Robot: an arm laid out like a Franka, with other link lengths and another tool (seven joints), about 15 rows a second.
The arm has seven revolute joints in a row. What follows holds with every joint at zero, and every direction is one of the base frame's.
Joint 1 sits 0.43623 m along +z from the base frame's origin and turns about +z.
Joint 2 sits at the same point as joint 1 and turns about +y.
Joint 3 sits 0.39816 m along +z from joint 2 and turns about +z.
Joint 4 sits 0.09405 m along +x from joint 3 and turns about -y.
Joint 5 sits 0.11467 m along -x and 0.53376 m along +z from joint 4 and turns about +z.
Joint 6 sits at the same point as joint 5 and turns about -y.
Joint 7 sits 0.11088 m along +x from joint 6 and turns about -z.
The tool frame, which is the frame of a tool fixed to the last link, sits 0.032 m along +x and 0.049 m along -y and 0.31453 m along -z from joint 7; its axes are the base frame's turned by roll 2.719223, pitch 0 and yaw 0.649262 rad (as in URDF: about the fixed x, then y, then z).
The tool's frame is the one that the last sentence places.
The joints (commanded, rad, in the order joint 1, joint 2, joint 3, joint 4, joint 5, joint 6, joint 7), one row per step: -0.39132 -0.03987 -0.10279 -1.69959 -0.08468 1.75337 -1.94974; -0.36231 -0.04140 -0.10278 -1.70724 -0.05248 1.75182 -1.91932; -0.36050 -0.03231 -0.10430 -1.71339 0.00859 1.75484 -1.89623; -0.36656 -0.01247 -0.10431 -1.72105 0.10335 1.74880 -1.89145; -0.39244 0.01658 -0.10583 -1.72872 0.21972 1.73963 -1.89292; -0.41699 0.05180 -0.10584 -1.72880 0.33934 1.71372 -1.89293; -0.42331 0.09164 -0.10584 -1.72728 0.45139 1.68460 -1.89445; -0.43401 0.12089 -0.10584 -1.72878 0.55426 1.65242 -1.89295; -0.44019 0.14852 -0.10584 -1.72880 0.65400 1.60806 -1.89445
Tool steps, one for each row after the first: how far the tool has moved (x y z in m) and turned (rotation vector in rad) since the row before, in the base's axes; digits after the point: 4 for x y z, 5 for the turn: 0.0128 0.0285 -0.0034 0.03365 -0.01101 -0.00425; 0.0095 0.0141 -0.0085 0.06044 -0.01713 -0.02892; 0.0102 0.0194 -0.0164 0.09757 -0.01153 -0.02220; 0.0075 0.0082 -0.0195 0.12034 -0.01211 -0.04256; 0.0080 0.0114 -0.0173 0.12969 -0.00395 -0.04041; 0.0126 0.0227 -0.0172 0.12533 0.00158 -0.01956; 0.0083 0.0175 -0.0089 0.11637 0.00014 -0.02408; 0.0069 0.0219 -0.0042 0.11834 0.00239 -0.01003
